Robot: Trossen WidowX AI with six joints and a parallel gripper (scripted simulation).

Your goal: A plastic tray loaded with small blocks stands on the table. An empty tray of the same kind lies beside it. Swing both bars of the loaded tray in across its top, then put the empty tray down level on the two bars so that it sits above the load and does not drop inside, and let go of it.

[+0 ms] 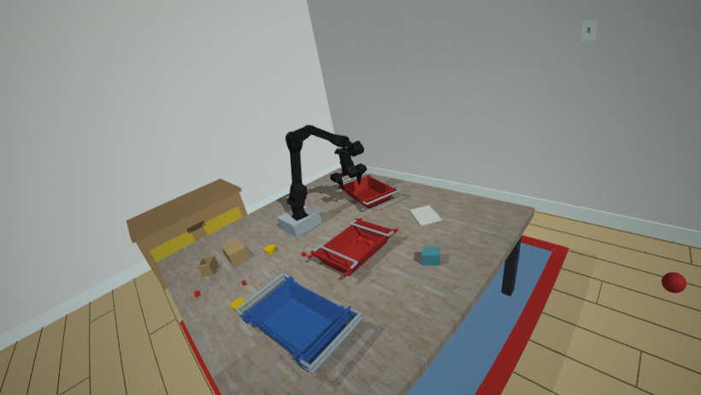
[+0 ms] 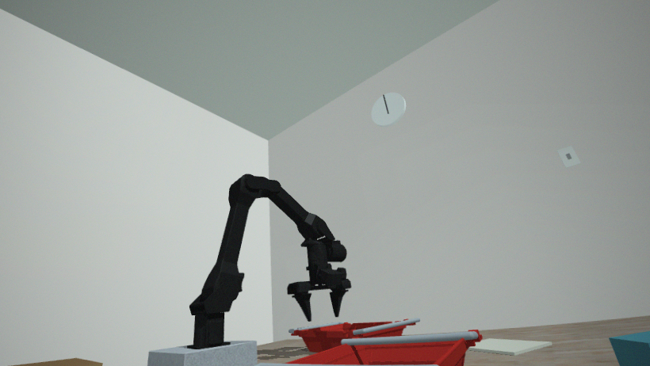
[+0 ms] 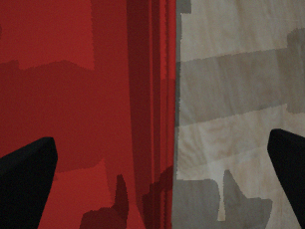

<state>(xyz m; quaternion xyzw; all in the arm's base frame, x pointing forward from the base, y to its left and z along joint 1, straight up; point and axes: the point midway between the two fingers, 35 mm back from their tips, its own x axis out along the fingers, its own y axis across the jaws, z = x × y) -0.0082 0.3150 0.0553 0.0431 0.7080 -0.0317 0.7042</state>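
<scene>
Right now my gripper tip is 8 cm to the right of the red tray, 4 cm above it and 1 cm short of it. From my gripper tip the other things lie so: teal cube: 62 cm ahead, 9 cm to the right, 7 cm below; then white sheet: 39 cm ahead, 13 cm to the left, 9 cm below.
</scene>
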